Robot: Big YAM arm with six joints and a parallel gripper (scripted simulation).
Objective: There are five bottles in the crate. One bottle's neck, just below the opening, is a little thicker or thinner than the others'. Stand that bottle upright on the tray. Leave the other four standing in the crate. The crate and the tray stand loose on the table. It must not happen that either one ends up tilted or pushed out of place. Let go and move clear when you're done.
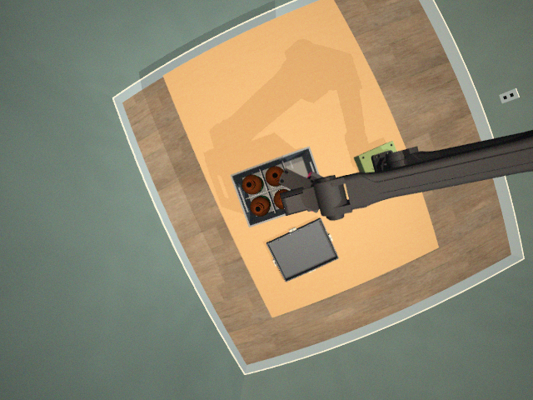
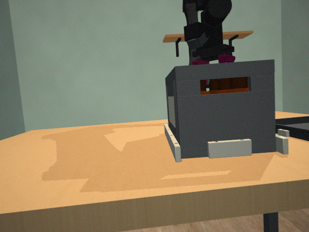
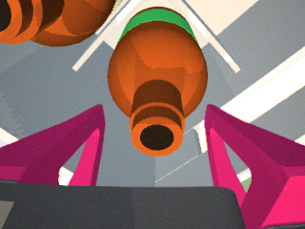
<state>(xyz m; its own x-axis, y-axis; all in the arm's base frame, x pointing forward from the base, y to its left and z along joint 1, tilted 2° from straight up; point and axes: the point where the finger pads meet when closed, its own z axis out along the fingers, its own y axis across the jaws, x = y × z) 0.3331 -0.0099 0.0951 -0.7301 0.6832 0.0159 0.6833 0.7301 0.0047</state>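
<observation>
My hand is 9 cm short of the dark grey crate, 7 cm above it and 4 cm to the left of it. The rest, counted from my hand: grey tray 24 cm to the left, 14 cm below, 7 cm ahead.
</observation>
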